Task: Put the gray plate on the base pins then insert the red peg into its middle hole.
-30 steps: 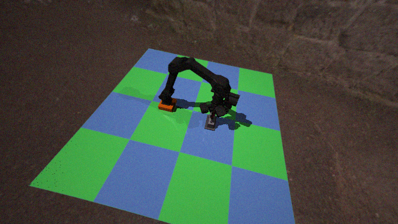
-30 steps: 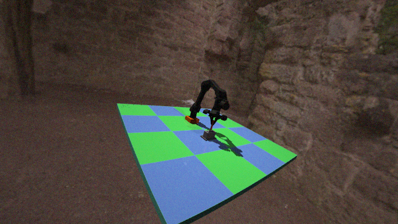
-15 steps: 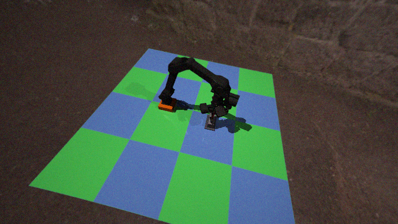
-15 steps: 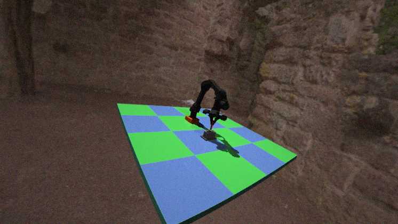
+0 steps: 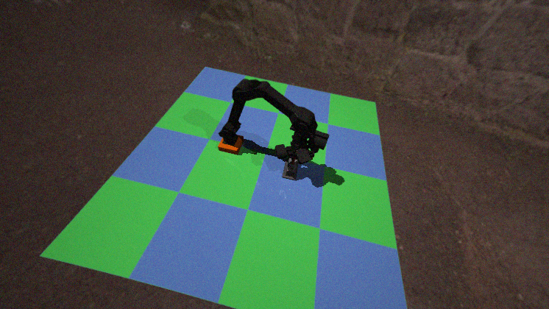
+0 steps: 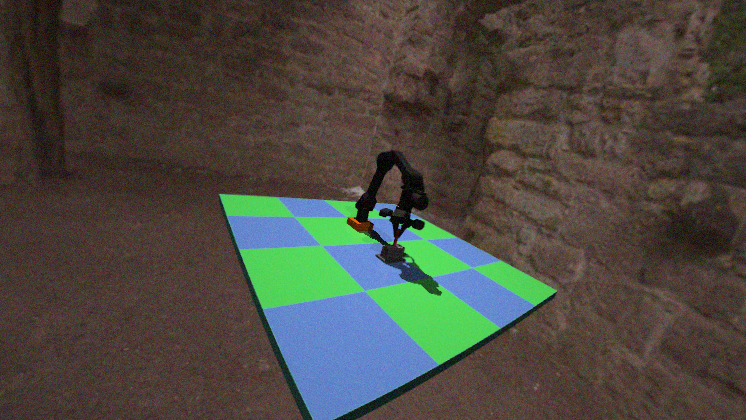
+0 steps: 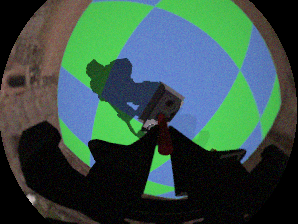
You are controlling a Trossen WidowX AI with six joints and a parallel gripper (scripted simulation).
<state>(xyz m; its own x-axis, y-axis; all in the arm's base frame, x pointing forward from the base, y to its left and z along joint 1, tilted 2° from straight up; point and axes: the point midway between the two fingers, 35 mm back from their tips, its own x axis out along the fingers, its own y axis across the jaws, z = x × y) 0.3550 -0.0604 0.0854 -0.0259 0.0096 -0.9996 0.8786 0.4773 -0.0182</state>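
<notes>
My gripper tip is right at the red peg. Also, from my gripper tip: gray plate (5 cm below).
</notes>
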